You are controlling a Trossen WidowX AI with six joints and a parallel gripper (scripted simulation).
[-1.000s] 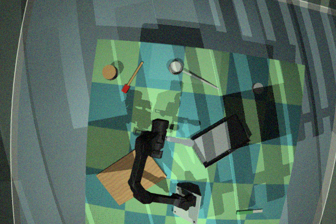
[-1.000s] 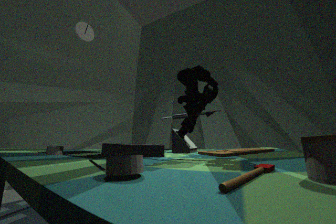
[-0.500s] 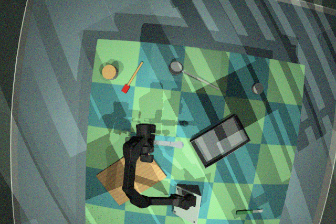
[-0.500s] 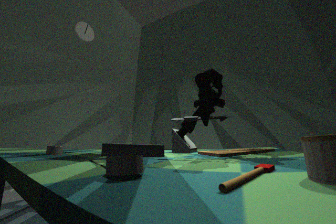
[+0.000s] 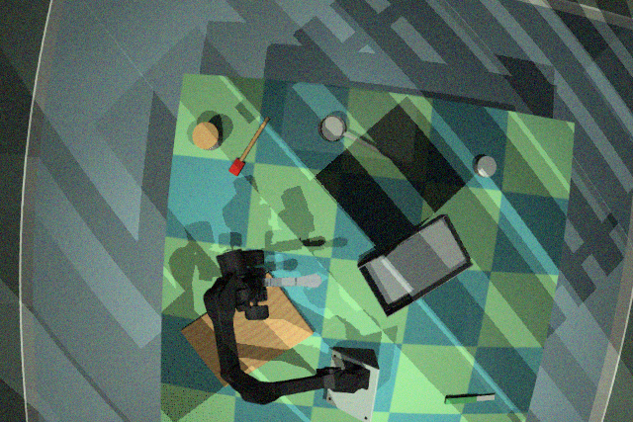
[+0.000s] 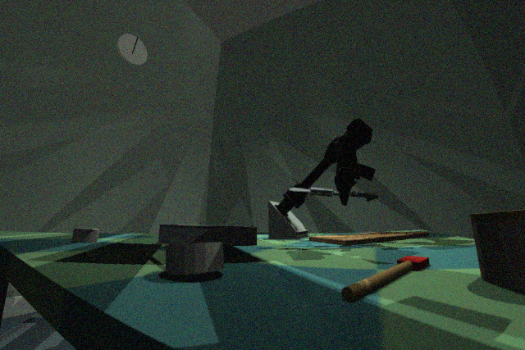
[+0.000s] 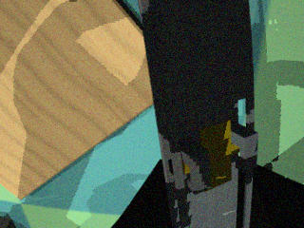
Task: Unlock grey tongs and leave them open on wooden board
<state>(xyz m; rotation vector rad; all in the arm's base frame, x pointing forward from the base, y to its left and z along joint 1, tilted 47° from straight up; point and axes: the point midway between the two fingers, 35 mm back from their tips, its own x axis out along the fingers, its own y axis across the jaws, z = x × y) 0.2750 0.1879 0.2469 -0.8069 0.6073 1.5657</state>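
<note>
Right now the wooden board is 20 cm behind my gripper tip, 11 cm below it and 6 cm to the left of it. Also, from my gripper tip: red-headed spatula (36 cm ahead, 11 cm below, 9 cm to the left); then yellow lock piece (3 cm to the left, 3 cm above); then roasting tin (44 cm to the right, 9 cm below, 6 cm ahead).
</note>
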